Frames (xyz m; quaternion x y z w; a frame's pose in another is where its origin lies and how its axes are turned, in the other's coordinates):
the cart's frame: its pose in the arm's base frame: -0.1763 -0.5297 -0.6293 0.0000 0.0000 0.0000 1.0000
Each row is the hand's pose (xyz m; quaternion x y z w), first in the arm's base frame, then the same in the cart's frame.
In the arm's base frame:
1: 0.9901 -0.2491 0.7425 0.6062 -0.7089 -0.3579 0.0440
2: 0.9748 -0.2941 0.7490 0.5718 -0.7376 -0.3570 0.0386
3: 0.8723 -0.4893 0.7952 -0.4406 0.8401 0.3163 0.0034
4: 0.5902 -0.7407 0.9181 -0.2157 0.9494 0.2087 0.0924
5: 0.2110 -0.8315 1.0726 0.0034 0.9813 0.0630 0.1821
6: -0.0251 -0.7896 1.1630 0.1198 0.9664 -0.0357 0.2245
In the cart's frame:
1: 1.1664 0.2806 1.3718 0.6062 -0.7089 -0.3579 0.0440
2: 1.1511 0.2356 1.3783 0.5718 -0.7376 -0.3570 0.0386
3: 1.0486 0.0404 1.4245 -0.4406 0.8401 0.3163 0.0034
4: 0.7665 -0.2110 1.5474 -0.2157 0.9494 0.2087 0.0924
5: 0.3873 -0.3018 1.7019 0.0034 0.9813 0.0630 0.1821
6: 0.1512 -0.2599 1.7923 0.1198 0.9664 -0.0357 0.2245

